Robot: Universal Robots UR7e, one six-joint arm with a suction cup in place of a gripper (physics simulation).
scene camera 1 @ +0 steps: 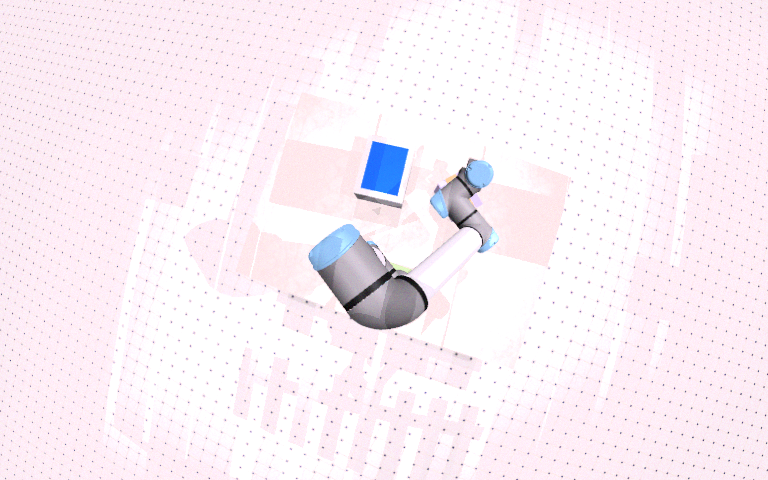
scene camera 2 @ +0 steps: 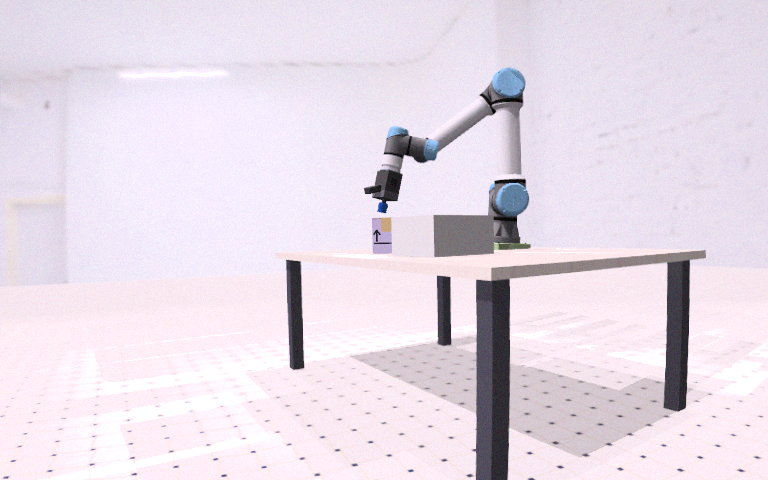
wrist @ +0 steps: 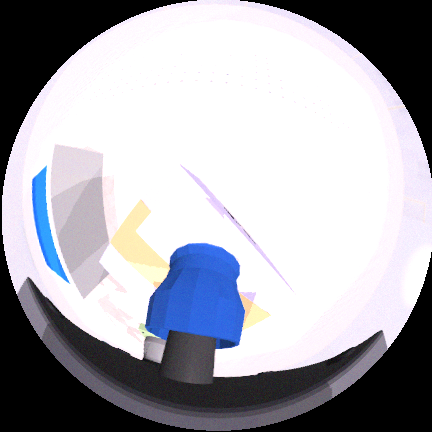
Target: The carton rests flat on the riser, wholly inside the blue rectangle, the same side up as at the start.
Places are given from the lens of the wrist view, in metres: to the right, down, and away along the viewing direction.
suction cup (wrist: 198, 295): -0.01, 0.02, 0.03
grey riser (wrist: 67, 210): -0.23, -0.01, 0.10
carton (wrist: 178, 208): -0.02, 0.00, 0.07
The marked spots on the carton and the suction cup are 0.05 m apart.
